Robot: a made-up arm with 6 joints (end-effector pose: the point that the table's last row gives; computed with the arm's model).
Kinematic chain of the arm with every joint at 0, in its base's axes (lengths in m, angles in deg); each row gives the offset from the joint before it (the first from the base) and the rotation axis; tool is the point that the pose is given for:
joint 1: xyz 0 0 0.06 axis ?
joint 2: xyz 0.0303 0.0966 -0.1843 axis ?
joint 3: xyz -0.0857 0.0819 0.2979 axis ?
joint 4: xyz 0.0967 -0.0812 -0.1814 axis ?
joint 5: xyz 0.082 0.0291 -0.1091 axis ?
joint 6: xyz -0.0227 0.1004 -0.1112 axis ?
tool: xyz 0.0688 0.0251 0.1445
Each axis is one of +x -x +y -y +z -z.
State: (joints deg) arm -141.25 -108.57 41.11 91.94 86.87 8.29
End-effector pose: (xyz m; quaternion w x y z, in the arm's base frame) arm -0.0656 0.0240 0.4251 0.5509 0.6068 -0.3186 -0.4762
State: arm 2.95 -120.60 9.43 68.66 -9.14 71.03
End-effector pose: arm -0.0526 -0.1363 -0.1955 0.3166 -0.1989 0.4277 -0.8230
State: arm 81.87 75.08 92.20 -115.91 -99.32 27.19
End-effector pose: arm 0.0152 -0.1492 -0.0572 0.2571 0.3998 -0.8702 0.1297
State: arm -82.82 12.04 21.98 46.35 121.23 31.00
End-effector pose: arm -0.3616 0.0571 0.0455 0.0557 -0.4979 0.6608 0.5589
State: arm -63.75 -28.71 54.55 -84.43 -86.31 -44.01
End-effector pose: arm -0.0869 0.1300 0.1047 0.8185 0.2875 -0.4738 0.1513
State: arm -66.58 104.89 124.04 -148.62 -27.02 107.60
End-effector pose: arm -0.3168 -0.2916 -0.1151 0.2430 -0.0514 0.8168 -0.5206
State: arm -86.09 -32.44 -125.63 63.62 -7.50 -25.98
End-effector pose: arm -0.2160 0.2142 0.2028 0.0022 -0.2184 -0.5585 -0.8002
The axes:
joint 1: -y
joint 2: +x
joint 3: -z
joint 4: +y
joint 5: -x
joint 6: +y

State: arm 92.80 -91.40 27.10 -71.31 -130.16 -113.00
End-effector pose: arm 0.2167 0.1344 0.0026 0.1540 -0.2360 0.7757 -0.5647
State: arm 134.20 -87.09 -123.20 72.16 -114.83 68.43
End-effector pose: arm 0.4462 0.0351 0.2438 0.7677 0.4828 0.2713 -0.3223
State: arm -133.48 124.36 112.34 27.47 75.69 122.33
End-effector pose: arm 0.2373 0.2143 0.2902 0.8616 -0.4269 0.1494 -0.2302
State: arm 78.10 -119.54 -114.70 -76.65 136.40 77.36
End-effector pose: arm 0.6790 0.1671 -0.0127 0.1484 -0.7297 -0.4287 -0.5115
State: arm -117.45 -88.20 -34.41 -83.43 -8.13 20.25
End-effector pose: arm -0.4191 0.3834 0.1938 0.4847 0.2621 0.5336 0.6416
